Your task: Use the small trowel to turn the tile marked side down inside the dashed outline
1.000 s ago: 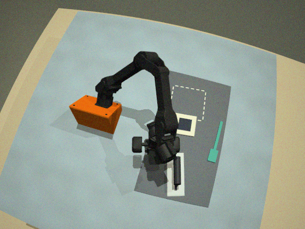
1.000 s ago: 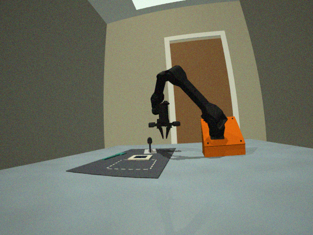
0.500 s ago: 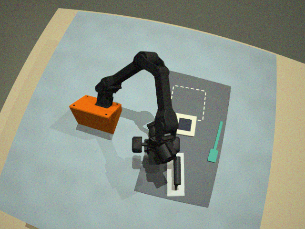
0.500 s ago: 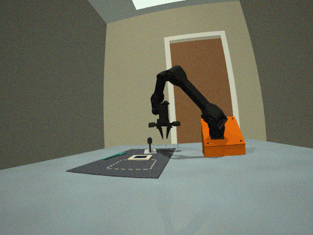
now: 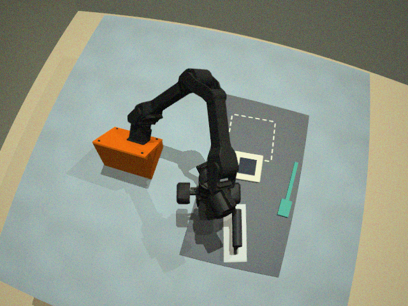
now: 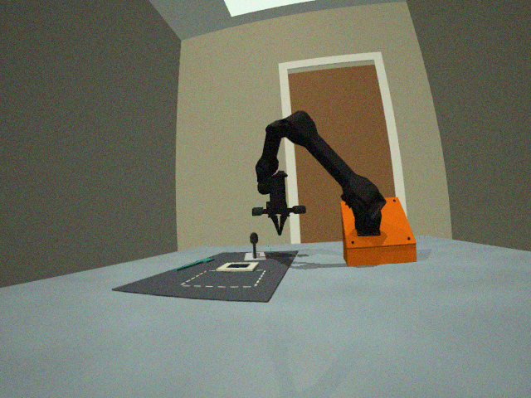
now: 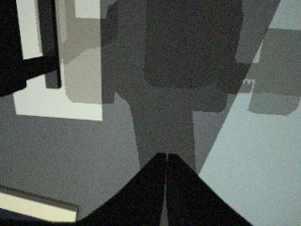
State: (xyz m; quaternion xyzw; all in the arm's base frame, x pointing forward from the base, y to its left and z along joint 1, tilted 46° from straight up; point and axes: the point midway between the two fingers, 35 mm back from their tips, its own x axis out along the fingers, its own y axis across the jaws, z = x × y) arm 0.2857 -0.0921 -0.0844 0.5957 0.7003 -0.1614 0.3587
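The trowel lies 12 cm ahead of my gripper tip, 7 cm to the right of it and 4 cm below it. From my gripper tip the other things lie so: tile 8 cm ahead, 19 cm to the left, 8 cm below; teal tool 25 cm ahead, 13 cm to the left, 8 cm below; dark mat 11 cm ahead, 15 cm to the left, 10 cm below.
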